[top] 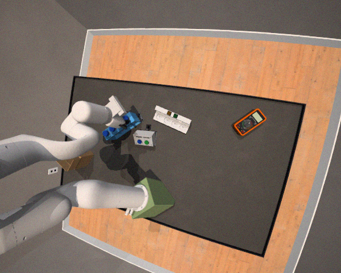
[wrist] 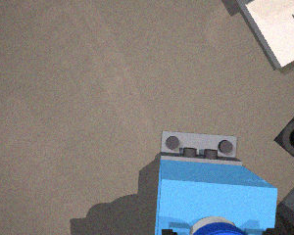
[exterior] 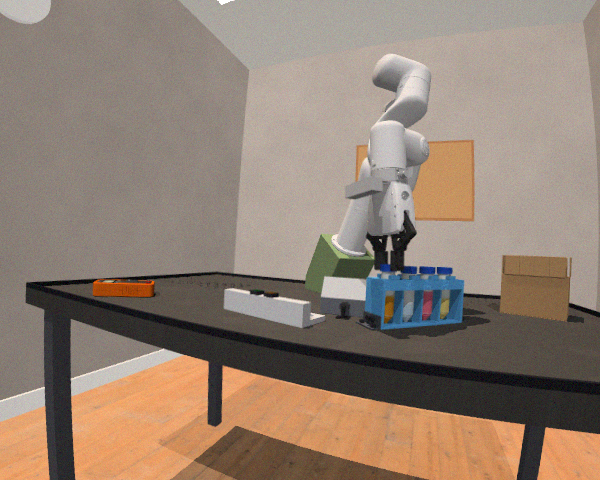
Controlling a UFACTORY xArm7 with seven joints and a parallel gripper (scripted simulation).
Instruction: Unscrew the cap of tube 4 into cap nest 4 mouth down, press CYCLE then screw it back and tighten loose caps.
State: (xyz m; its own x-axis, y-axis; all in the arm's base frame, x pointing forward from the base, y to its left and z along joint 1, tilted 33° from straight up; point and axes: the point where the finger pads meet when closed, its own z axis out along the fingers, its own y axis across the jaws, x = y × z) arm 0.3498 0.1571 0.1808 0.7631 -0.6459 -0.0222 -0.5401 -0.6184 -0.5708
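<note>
My gripper is now 1 cm above the blue cap. From my hand the other things lie so: blue cycle key (11 cm behind, 10 cm to the right, 6 cm below); key housing (8 cm behind, 12 cm to the right, 8 cm below); tube neck (2 cm below).
</note>
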